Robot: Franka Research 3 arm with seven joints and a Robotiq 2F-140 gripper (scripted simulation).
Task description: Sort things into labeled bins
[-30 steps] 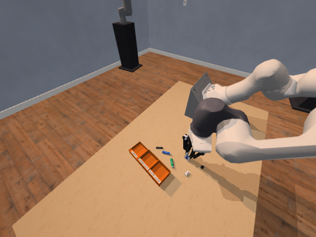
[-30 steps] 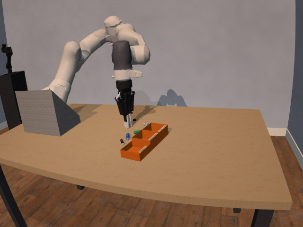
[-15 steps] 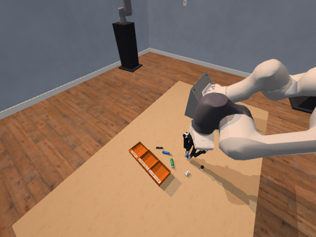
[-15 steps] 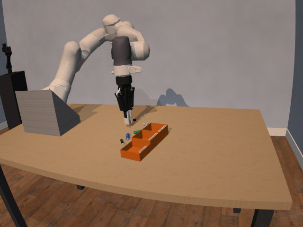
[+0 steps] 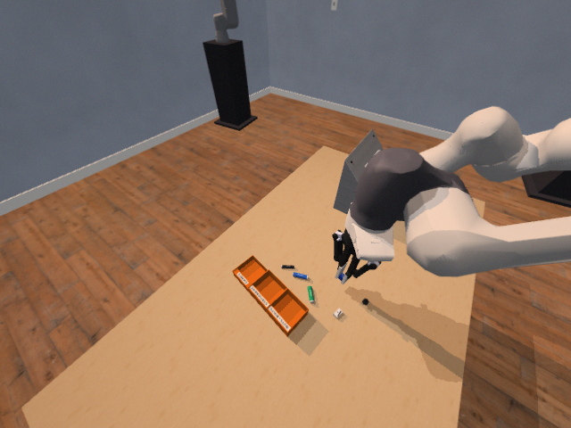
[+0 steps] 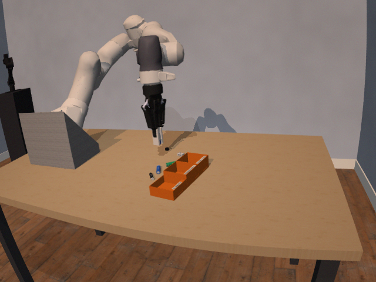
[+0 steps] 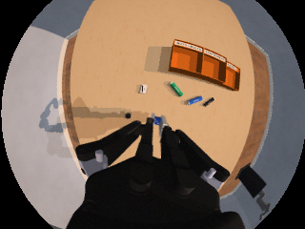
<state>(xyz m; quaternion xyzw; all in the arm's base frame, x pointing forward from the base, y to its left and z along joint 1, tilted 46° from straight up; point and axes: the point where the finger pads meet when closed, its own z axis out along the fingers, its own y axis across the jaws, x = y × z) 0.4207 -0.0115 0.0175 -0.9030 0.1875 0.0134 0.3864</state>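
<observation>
My gripper is now 3 cm above the blue cube. Also, from my hand: black piece (1 cm ahead, 9 cm to the left, 9 cm below); white piece (8 cm ahead, 3 cm to the left, 9 cm below); green battery (7 cm ahead, 7 cm to the right, 9 cm below).
</observation>
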